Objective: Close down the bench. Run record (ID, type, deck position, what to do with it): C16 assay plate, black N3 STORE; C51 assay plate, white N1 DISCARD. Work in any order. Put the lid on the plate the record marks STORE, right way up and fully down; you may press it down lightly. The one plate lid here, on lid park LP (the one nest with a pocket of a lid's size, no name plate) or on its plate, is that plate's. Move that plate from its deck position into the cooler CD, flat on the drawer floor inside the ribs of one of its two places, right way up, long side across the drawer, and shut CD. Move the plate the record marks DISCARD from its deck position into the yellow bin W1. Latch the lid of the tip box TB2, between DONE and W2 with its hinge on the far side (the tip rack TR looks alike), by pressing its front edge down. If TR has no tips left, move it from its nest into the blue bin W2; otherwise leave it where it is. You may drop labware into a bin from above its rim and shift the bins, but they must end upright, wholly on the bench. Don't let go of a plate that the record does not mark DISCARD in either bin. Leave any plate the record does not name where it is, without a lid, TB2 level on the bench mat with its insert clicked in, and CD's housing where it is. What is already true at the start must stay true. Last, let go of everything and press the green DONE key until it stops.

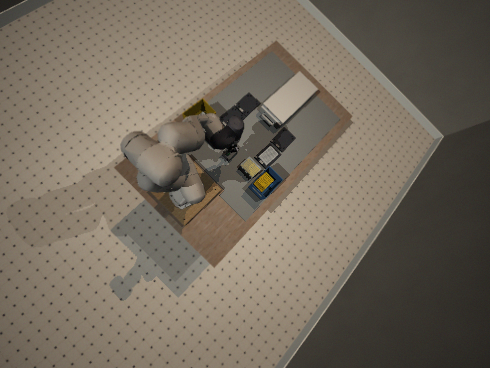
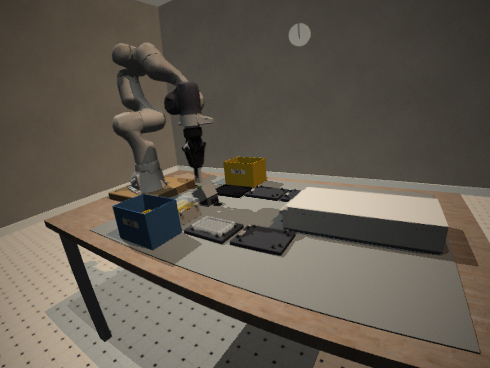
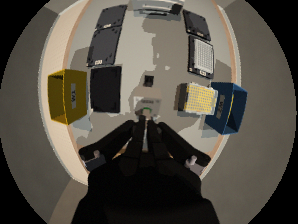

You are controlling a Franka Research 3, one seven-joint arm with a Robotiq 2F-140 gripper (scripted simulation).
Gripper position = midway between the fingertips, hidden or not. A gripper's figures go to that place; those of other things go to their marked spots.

Labels:
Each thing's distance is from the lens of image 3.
gripper (image 3: 146, 114): 0.21 m
yellow bin W1 (image 3: 66, 94): 0.31 m
blue bin W2 (image 3: 218, 121): 0.34 m
The marked spots on the yellow bin W1 and the blue bin W2 are 0.51 m apart.

